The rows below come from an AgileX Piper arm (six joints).
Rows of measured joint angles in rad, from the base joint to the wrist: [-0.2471, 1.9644, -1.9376, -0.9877, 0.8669, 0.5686]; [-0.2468, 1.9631, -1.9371, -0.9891, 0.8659, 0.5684]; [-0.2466, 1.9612, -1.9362, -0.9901, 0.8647, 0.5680]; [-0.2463, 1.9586, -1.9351, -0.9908, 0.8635, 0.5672]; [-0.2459, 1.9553, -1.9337, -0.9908, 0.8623, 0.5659]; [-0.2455, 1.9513, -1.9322, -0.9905, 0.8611, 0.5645]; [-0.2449, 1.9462, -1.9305, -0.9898, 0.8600, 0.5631]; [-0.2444, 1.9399, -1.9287, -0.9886, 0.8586, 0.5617]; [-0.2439, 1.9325, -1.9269, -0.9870, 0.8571, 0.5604]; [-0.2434, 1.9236, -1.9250, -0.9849, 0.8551, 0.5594]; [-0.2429, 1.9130, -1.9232, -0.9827, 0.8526, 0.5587]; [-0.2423, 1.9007, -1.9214, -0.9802, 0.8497, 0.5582]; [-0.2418, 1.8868, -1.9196, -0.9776, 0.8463, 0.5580]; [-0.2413, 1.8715, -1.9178, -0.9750, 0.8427, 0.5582]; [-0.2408, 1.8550, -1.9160, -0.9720, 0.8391, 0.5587]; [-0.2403, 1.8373, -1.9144, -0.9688, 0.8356, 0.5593]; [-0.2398, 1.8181, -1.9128, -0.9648, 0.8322, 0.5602]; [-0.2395, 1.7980, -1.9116, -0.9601, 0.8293, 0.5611]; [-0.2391, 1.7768, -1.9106, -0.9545, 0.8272, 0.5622]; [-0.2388, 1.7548, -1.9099, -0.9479, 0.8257, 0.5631]
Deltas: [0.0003, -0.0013, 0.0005, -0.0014, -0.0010, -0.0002]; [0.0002, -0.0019, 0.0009, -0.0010, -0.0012, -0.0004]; [0.0003, -0.0026, 0.0011, -0.0007, -0.0012, -0.0008]; [0.0004, -0.0033, 0.0014, 0.0000, -0.0012, -0.0013]; [0.0004, -0.0040, 0.0015, 0.0003, -0.0012, -0.0014]; [0.0006, -0.0051, 0.0017, 0.0007, -0.0011, -0.0014]; [0.0005, -0.0063, 0.0018, 0.0012, -0.0014, -0.0014]; [0.0005, -0.0074, 0.0018, 0.0016, -0.0015, -0.0013]; [0.0005, -0.0089, 0.0019, 0.0021, -0.0020, -0.0010]; [0.0005, -0.0106, 0.0018, 0.0022, -0.0025, -0.0007]; [0.0006, -0.0123, 0.0018, 0.0025, -0.0029, -0.0005]; [0.0005, -0.0139, 0.0018, 0.0026, -0.0034, -0.0002]; [0.0005, -0.0153, 0.0018, 0.0026, -0.0036, 0.0002]; [0.0005, -0.0165, 0.0018, 0.0030, -0.0036, 0.0005]; [0.0005, -0.0177, 0.0016, 0.0032, -0.0035, 0.0006]; [0.0005, -0.0192, 0.0016, 0.0040, -0.0034, 0.0009]; [0.0003, -0.0201, 0.0012, 0.0047, -0.0029, 0.0009]; [0.0004, -0.0212, 0.0010, 0.0056, -0.0021, 0.0011]; [0.0003, -0.0220, 0.0007, 0.0066, -0.0015, 0.0009]
